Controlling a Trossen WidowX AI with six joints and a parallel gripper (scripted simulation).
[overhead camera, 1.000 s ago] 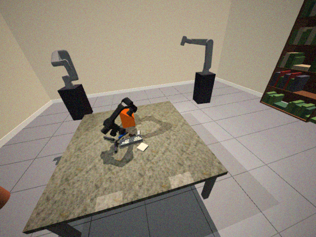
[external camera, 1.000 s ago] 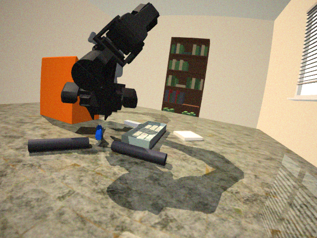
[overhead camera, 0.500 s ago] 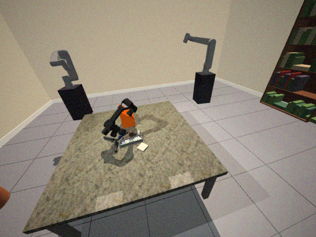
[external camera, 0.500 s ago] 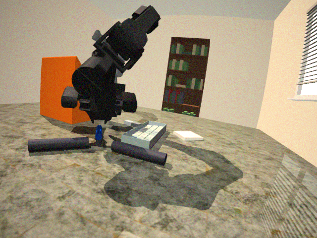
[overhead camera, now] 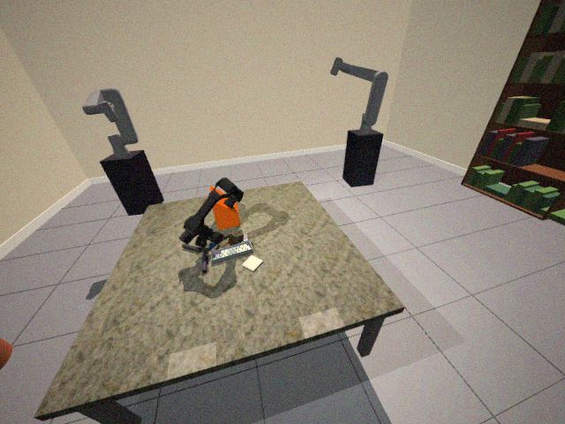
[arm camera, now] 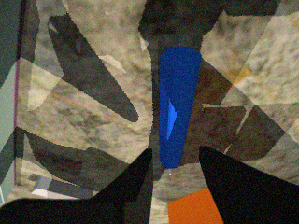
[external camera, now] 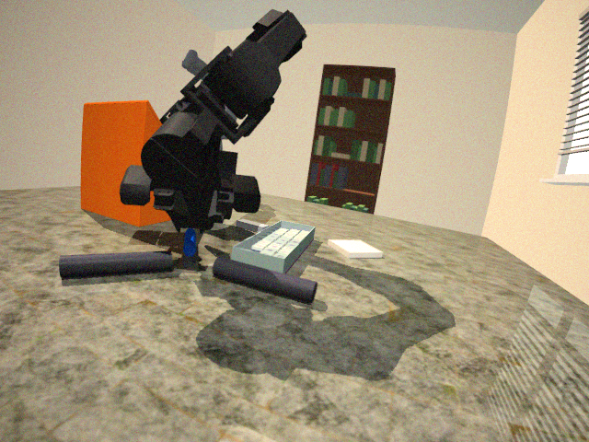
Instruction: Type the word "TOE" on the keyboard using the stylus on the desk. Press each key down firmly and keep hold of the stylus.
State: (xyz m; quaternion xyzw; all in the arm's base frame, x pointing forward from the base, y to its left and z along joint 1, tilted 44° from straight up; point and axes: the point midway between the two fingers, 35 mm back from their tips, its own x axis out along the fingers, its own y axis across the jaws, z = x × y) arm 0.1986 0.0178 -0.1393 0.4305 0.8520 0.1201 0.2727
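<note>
Now: the stylus 1 cm to the left of my gripper tip, 1 cm below it and 1 cm behind it. Round my gripper tip: grey slab 16 cm to the left, 1 cm below, 1 cm ahead; white pad 21 cm ahead, 20 cm to the left, 1 cm below.
</note>
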